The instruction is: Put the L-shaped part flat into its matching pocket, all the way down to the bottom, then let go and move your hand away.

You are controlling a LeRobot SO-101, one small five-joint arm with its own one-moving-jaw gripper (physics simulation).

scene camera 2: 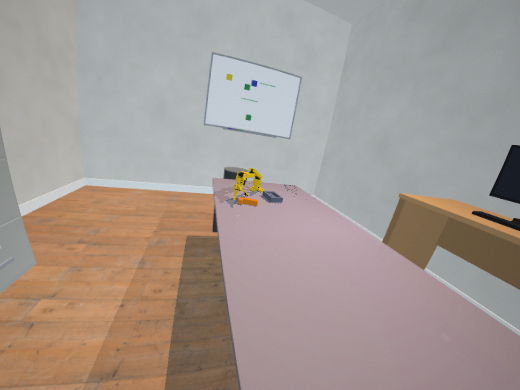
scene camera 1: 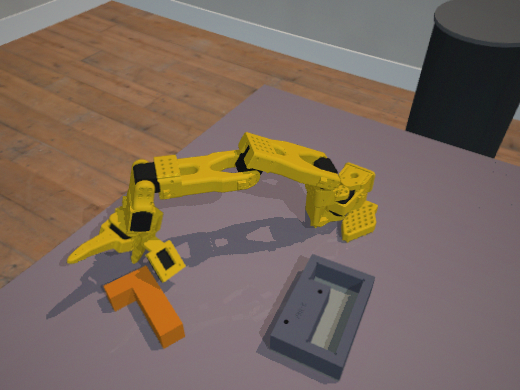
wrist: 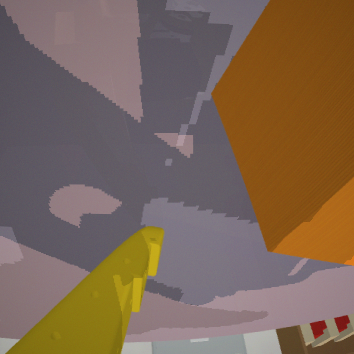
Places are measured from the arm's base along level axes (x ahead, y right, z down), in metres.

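Where they show: hand, tool point: [scene camera 2: 234, 199] [scene camera 1: 133, 261] [wrist: 160, 245]; arm's base, link origin: [scene camera 2: 257, 191] [scene camera 1: 335, 224].
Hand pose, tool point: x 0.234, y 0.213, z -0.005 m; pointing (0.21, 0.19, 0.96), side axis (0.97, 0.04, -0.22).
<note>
Each offset is from my tool point to the top centre of the thing. "spot": to the spot under its first point. Level surfaces: height alone.
The orange L-shaped part {dx +0.056, dy -0.077, dz -0.025 m} [scene camera 1: 159, 312] [scene camera 2: 248, 202] [wrist: 295, 115] lies flat on the table, with its corner nearest the gripper in scene camera 1. My gripper [scene camera 1: 102, 260] [scene camera 2: 237, 197] is fully open and empty, raised above the table just behind the part's short leg. In the wrist view one notched jaw shows at the lower left, with the part apart from it at the right; the moving jaw is out of that picture. The grey pocket block {dx -0.068, dy -0.277, dz -0.032 m} [scene camera 1: 300, 305] [scene camera 2: 273, 199] stands to the right of the part. Its L-shaped pocket {spot: dx -0.075, dy -0.285, dz +0.000 m} [scene camera 1: 331, 317] is empty, with a pale floor.
The mauve table {dz +0.005 m} [scene camera 1: 435, 300] [scene camera 2: 325, 275] carries the arm, whose base [scene camera 1: 320, 205] stands behind the pocket block. The table's left edge runs near the gripper. A dark round bin [scene camera 1: 460, 90] stands beyond the table. A desk [scene camera 2: 420, 235] is at the right in scene camera 2.
</note>
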